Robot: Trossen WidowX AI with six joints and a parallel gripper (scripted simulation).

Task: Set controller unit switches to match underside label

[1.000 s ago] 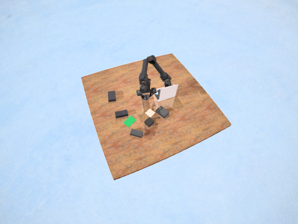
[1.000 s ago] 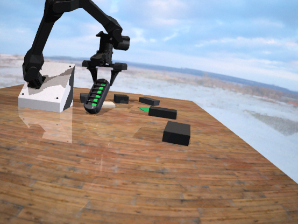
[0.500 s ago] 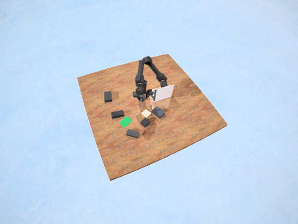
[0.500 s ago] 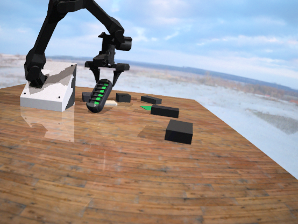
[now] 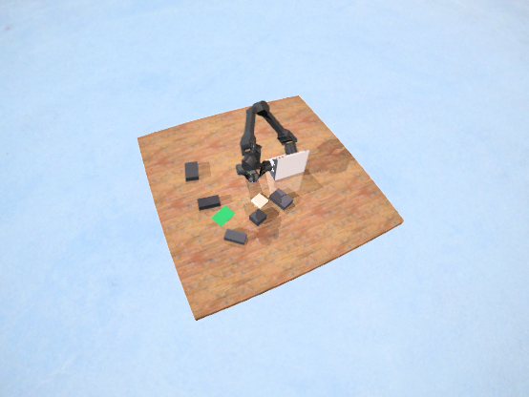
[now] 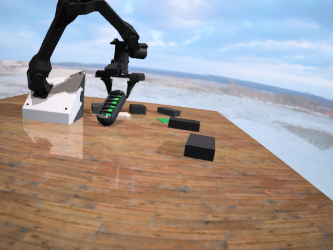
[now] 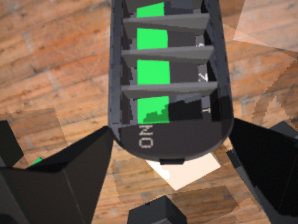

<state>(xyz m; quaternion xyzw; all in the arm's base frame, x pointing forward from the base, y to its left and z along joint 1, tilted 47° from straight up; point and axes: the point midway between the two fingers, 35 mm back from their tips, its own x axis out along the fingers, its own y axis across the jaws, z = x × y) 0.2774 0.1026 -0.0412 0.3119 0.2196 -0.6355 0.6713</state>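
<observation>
The white tile is 1 cm behind my gripper tip, 10 cm to the left of it and 9 cm below it. From my gripper tip the other things lie so: green tile 21 cm ahead, 13 cm to the left, 9 cm below; dark block 31 cm ahead, 22 cm to the right, 8 cm below.
</observation>
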